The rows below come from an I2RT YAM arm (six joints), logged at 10 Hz.
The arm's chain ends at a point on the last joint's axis. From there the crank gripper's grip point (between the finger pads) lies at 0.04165 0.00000 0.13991 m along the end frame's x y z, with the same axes.
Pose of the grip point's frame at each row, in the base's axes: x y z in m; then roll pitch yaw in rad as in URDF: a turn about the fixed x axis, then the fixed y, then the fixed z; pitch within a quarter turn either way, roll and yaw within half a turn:
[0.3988, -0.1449, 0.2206, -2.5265, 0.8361, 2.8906]
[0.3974, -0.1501, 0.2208, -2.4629, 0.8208, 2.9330]
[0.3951, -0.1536, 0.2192, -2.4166, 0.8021, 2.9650]
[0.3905, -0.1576, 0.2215, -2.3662, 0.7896, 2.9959]
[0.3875, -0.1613, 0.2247, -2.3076, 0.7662, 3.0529]
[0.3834, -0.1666, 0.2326, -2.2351, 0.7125, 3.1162]
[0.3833, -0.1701, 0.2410, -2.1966, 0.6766, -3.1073]
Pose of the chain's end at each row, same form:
[0.3638, -0.0526, 0.3281, -2.5265, 0.8361, 2.8906]
[0.3654, -0.0535, 0.3255, -2.4629, 0.8208, 2.9330]
[0.3658, -0.0541, 0.3219, -2.4166, 0.8021, 2.9650]
[0.3635, -0.0547, 0.3214, -2.3662, 0.7896, 2.9959]
[0.3616, -0.0550, 0.3213, -2.3076, 0.7662, 3.0529]
[0.3613, -0.0558, 0.3251, -2.2351, 0.7125, 3.1162]
[0.3606, -0.0574, 0.3310, -2.1966, 0.6766, -3.1073]

